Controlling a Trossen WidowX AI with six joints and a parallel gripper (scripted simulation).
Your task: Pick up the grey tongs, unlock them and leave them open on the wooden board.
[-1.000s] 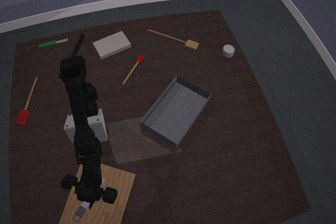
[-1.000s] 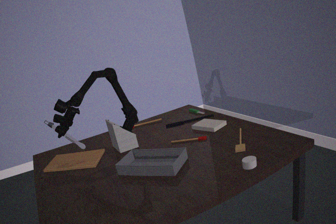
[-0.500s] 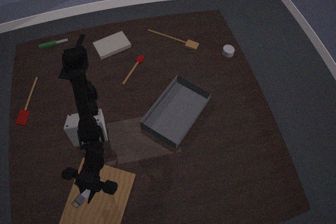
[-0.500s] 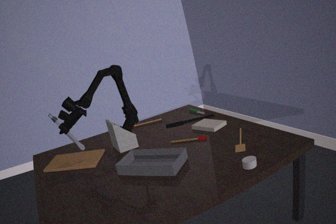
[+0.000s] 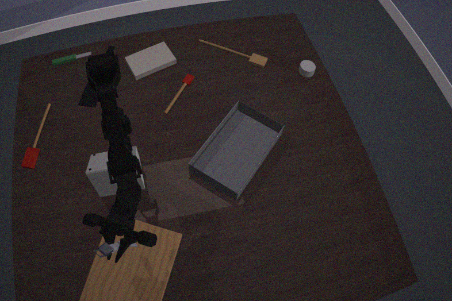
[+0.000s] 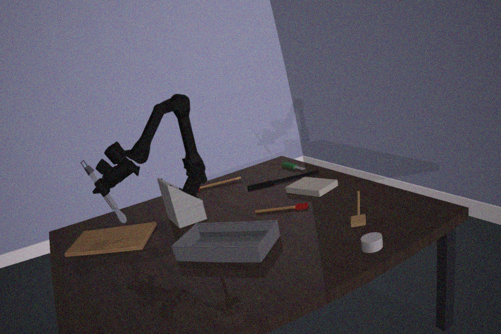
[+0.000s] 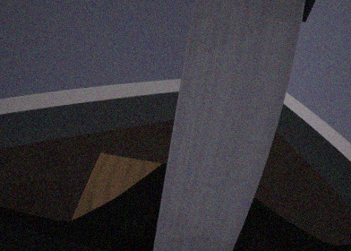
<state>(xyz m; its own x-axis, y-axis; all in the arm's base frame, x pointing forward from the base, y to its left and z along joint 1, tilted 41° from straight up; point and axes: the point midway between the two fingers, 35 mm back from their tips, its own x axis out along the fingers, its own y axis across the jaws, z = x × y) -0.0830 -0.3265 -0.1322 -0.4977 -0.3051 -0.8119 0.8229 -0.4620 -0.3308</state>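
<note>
Right now the wooden board is 21 cm below my gripper tip. From my gripper tip the other things lie so: grey roasting tin (47 cm ahead, 30 cm to the left, 19 cm below); then black spatula (5 cm ahead, 79 cm to the left, 21 cm below); then white slab (28 cm ahead, 80 cm to the left, 20 cm below).
</note>
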